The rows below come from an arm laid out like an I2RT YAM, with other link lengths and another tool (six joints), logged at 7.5 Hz.
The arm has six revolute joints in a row. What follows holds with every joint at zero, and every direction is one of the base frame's.
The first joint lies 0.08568 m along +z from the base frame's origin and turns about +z.
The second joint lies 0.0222 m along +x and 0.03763 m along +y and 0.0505 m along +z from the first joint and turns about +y.
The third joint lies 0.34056 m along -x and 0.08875 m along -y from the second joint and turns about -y.
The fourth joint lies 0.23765 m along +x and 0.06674 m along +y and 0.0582 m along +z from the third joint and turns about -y.
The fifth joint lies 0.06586 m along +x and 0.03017 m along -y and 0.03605 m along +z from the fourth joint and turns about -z.
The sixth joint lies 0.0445 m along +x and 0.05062 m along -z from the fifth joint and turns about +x.
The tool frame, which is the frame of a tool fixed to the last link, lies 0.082 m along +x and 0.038 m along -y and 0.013 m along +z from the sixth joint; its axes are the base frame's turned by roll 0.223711, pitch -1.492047 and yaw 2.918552 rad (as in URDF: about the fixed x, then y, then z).
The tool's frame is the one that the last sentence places.
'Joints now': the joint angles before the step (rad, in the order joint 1, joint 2, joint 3, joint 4, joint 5, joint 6). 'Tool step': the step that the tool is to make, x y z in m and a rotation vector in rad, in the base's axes. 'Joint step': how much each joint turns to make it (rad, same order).
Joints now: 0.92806, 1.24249, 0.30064, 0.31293, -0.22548, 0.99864
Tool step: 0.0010, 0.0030, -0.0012, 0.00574, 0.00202, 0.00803
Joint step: -0.00151, 0.01703, -0.00162, 0.02168, -0.01069, -0.00154
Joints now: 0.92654, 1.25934, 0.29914, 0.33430, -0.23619, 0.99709
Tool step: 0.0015, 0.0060, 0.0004, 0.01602, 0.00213, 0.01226
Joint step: 0.00128, 0.02144, 0.00295, 0.03073, -0.01551, 0.00292
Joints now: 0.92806, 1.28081, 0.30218, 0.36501, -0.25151, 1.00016
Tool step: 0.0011, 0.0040, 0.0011, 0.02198, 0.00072, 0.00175
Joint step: 0.00034, 0.01080, -0.00293, 0.03364, -0.00896, 0.01087
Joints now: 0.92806, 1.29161, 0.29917, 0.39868, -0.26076, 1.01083
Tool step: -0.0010, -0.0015, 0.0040, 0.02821, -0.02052, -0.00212
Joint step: 0.00040, -0.02463, -0.01678, 0.02749, 0.00185, 0.00183
